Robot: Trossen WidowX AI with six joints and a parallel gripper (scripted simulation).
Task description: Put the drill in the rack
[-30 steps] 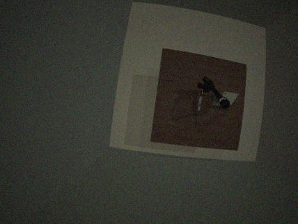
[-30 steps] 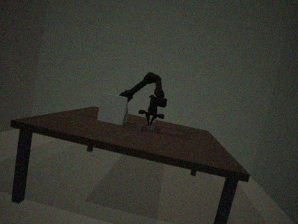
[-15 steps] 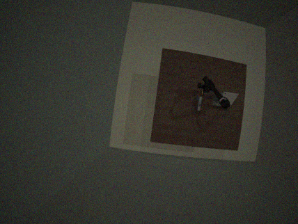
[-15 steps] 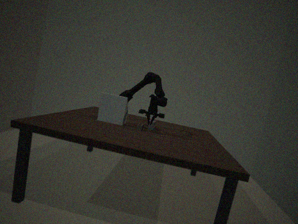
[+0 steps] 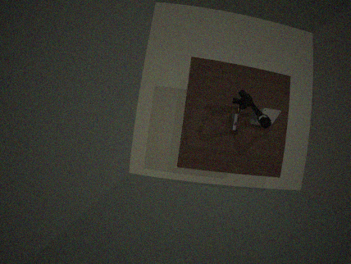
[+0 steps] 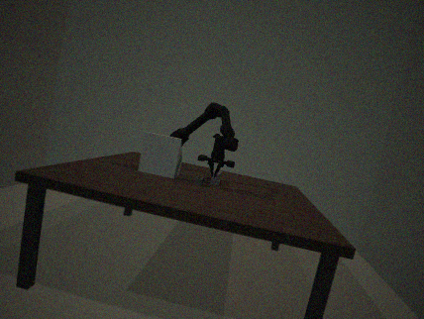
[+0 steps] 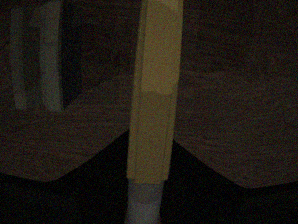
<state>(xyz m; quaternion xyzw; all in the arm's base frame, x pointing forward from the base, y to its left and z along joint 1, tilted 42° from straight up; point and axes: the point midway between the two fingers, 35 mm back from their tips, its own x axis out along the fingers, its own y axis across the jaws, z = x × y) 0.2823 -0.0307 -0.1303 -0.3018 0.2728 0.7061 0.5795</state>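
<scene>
The yellow drill is 40 mm to the left of my gripper tip and 30 mm above it. Also, from my gripper tip: pale grey rack 80 mm behind, 30 mm to the left, 40 mm below.
</scene>
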